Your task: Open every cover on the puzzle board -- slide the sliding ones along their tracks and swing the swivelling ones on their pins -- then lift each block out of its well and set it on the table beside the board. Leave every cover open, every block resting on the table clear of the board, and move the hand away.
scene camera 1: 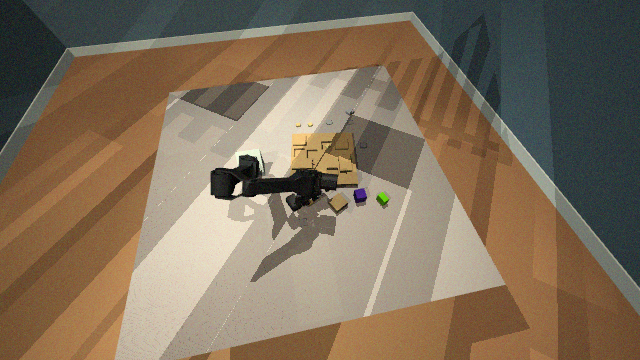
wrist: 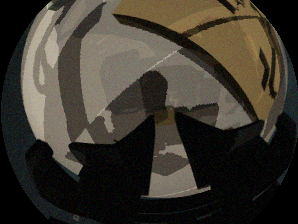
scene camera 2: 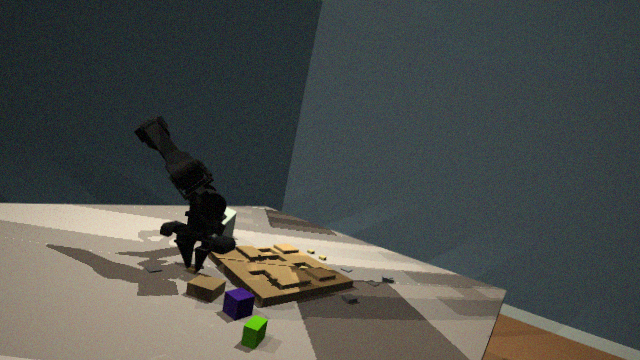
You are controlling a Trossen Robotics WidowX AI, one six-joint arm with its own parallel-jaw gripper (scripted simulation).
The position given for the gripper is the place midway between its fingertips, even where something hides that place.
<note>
In view: the gripper (scene camera 2: 192, 269), a brown block (scene camera 2: 204, 287) and a tan puzzle board (scene camera 2: 253, 276).
The gripper also shows in the wrist view (wrist: 164, 117). The tan puzzle board shows as well in scene camera 1 (scene camera 1: 325, 160).
</note>
